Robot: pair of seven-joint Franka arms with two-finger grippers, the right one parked.
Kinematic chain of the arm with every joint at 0, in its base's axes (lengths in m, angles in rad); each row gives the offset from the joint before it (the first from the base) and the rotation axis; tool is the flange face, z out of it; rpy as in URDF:
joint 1: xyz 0 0 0.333 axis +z
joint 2: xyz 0 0 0 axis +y
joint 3: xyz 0 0 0.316 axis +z
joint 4: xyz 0.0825 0 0 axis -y
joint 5: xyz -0.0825 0 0.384 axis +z
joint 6: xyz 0 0 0 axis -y
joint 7: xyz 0.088 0 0 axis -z
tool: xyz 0 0 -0.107 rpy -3.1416 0 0
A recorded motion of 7 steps. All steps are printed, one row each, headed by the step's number.
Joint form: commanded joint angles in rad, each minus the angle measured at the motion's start. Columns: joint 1, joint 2, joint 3, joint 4, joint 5, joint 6, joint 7.
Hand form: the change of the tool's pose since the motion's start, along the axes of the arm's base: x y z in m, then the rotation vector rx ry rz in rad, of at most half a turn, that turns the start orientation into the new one. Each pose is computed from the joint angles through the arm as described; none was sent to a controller.
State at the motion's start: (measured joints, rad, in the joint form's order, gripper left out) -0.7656 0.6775 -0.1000 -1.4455 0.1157 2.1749 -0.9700
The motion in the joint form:
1: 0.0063 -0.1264 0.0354 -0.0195 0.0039 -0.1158 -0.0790
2: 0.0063 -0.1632 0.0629 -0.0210 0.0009 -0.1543 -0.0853
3: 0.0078 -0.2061 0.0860 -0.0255 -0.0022 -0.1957 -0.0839
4: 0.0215 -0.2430 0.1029 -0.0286 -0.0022 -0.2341 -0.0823
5: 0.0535 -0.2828 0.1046 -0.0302 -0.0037 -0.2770 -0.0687
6: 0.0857 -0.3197 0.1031 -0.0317 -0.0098 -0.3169 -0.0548
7: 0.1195 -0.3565 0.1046 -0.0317 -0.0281 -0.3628 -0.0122
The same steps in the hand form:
1: 0.0087 0.0295 0.0699 0.0278 -0.0215 0.1177
2: 0.0164 0.0452 0.0914 0.0400 -0.0299 0.1519
3: 0.0211 0.0615 0.1154 0.0499 -0.0355 0.1774
4: 0.0289 0.0814 0.1360 0.0600 -0.0386 0.2086
5: 0.0375 0.1051 0.1586 0.0656 -0.0347 0.2335
6: 0.0435 0.1273 0.1791 0.0667 -0.0264 0.2562
7: 0.0488 0.1516 0.1994 0.0649 -0.0062 0.2571

